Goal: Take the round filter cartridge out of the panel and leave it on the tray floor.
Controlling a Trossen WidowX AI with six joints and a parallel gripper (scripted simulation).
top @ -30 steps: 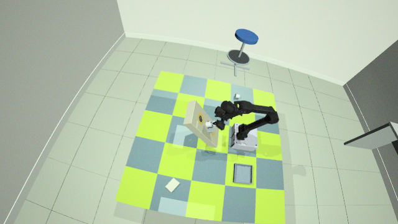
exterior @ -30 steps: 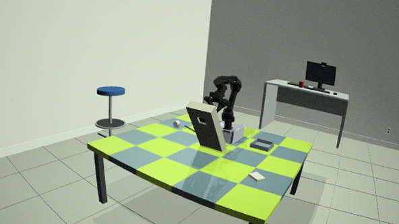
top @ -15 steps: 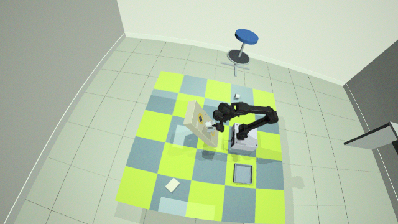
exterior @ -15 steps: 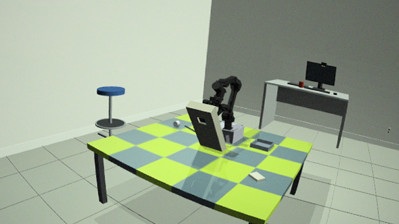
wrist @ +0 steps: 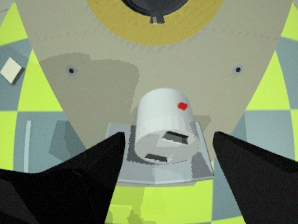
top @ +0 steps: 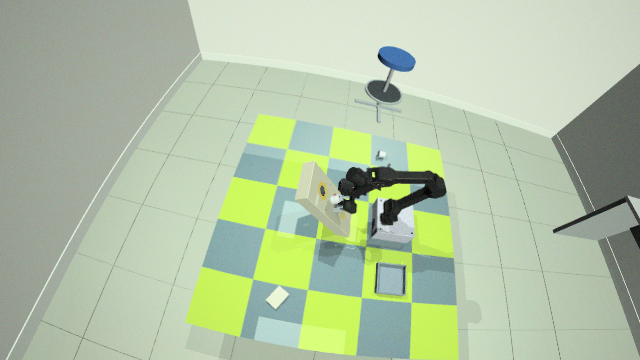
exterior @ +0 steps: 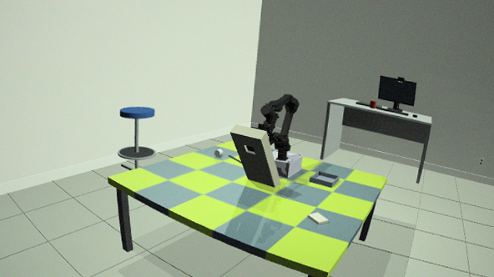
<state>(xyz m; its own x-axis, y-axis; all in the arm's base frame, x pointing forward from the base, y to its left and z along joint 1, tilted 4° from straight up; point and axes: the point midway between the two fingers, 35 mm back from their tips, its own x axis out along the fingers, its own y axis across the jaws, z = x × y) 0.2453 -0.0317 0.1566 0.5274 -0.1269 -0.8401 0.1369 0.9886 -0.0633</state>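
Right now the round white filter cartridge is 1 cm ahead of my gripper tip and 1 cm below it. The rest, counted from my gripper tip: dark grey tray (29 cm behind, 33 cm to the left, 20 cm below); then beige service panel (5 cm ahead, 3 cm below); then flat pale block (25 cm ahead, 43 cm to the left, 21 cm below).
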